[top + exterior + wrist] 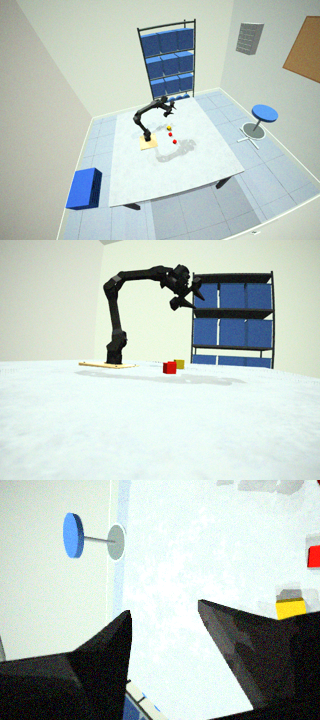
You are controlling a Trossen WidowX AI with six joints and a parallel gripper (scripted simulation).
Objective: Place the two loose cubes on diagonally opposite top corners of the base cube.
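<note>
My gripper tip is now 270 mm above the yellow base cube, 90 mm past it and 20 mm to the right of it.
</note>
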